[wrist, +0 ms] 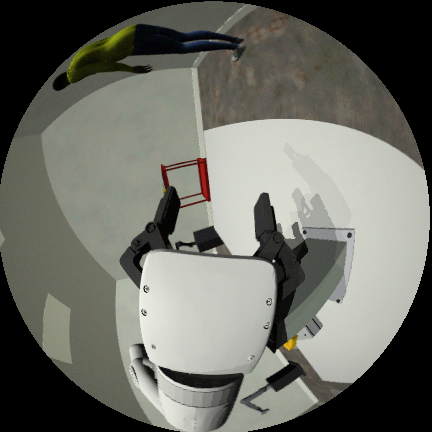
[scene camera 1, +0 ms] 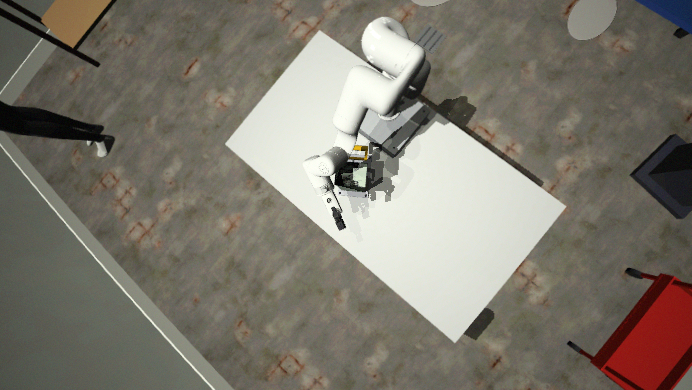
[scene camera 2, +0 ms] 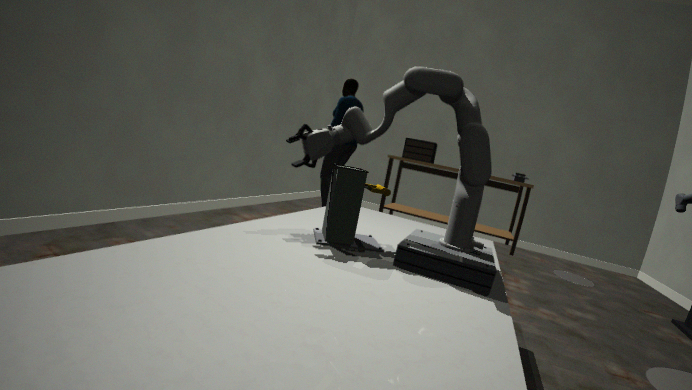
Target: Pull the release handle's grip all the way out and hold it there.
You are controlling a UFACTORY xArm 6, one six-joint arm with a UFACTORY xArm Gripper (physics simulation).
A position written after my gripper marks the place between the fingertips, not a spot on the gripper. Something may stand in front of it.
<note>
I see my gripper (scene camera 2: 290, 153).
My gripper also shows in the wrist view (wrist: 216, 196).
</note>
